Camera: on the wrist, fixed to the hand. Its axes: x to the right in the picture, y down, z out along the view.
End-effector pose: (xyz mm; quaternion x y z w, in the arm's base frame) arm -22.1 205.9 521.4 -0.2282 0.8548 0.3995 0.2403
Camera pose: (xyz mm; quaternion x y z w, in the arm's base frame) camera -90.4 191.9 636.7 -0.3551 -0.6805 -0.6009 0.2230
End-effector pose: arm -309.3 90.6 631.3 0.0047 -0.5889 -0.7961 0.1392
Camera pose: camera -260.6 -18.8 693.1 -0.3735 -0.2324 -0.5724 0.6920
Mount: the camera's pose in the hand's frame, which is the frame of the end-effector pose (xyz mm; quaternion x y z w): -12.3 97.8 -91.9 -0.2073 0.0752 0.6923 0.6871
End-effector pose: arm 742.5 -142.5 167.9 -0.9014 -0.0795 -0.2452 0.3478
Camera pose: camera 727.0 -276.3 162.9 -0.7281 0.6464 -0.0120 0.2278
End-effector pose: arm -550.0 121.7 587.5 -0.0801 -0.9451 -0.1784 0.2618
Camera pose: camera -472.8 176.5 683.4 -0.7502 -0.5373 -0.1433 0.3579
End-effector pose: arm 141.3 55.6 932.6 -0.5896 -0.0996 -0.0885 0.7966
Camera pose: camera 159.7 -3.8 813.0 -0.6326 0.4180 0.4257 0.4939
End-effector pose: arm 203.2 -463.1 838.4 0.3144 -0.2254 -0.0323 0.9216
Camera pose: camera 224.2 -330.4 827.2 -0.1286 -0.2965 0.5927 0.7377
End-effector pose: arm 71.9 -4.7 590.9 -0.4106 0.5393 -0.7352 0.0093
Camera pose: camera -18.3 32.2 497.8 0.1446 0.8079 -0.4178 0.3897
